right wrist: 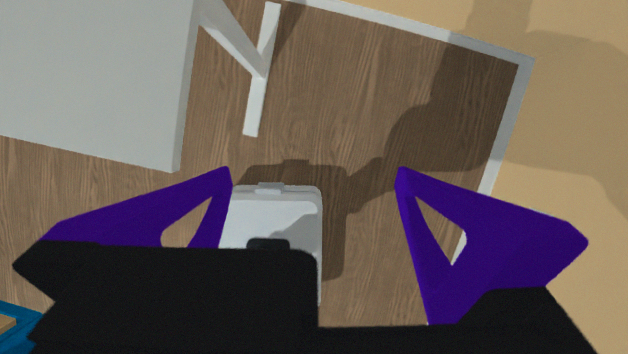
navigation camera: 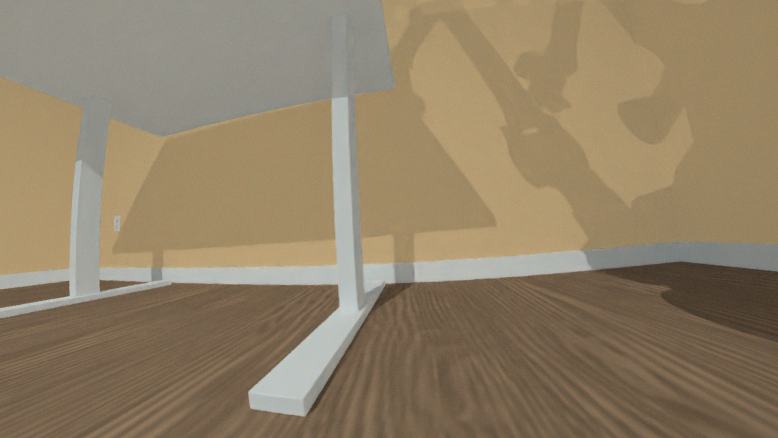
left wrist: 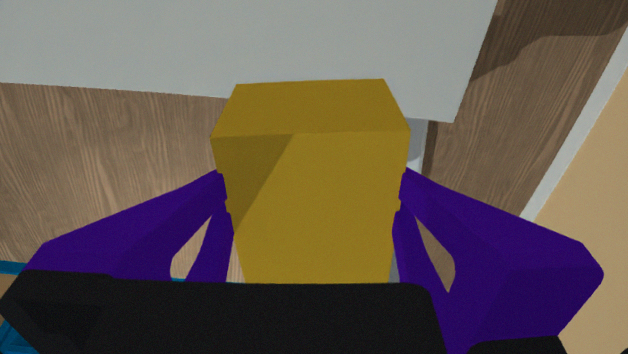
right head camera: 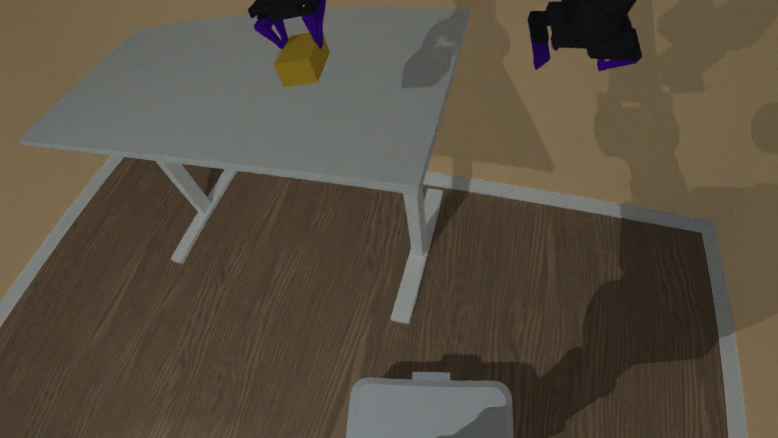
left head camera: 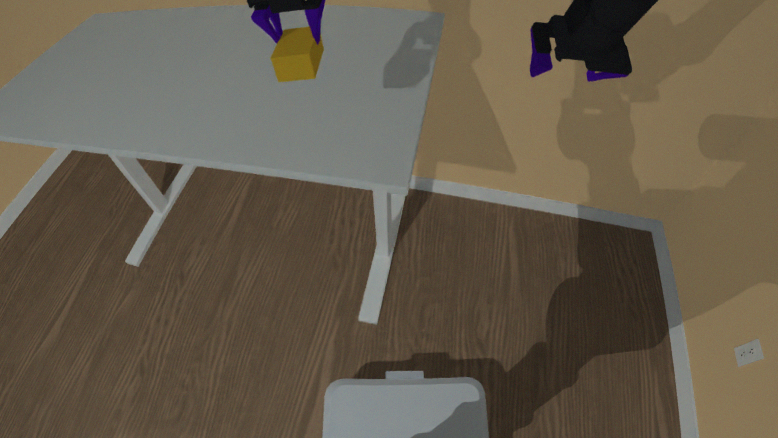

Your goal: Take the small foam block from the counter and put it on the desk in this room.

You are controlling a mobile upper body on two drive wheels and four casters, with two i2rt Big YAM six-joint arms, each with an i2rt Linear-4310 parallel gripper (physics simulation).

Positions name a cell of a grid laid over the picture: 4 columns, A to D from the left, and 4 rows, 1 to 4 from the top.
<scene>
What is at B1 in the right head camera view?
A desk.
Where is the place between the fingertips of my right gripper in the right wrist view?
B2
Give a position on a desk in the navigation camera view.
At A1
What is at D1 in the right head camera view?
My right gripper.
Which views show the small yellow foam block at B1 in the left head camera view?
The left wrist view, the right head camera view and the left head camera view only.
</scene>
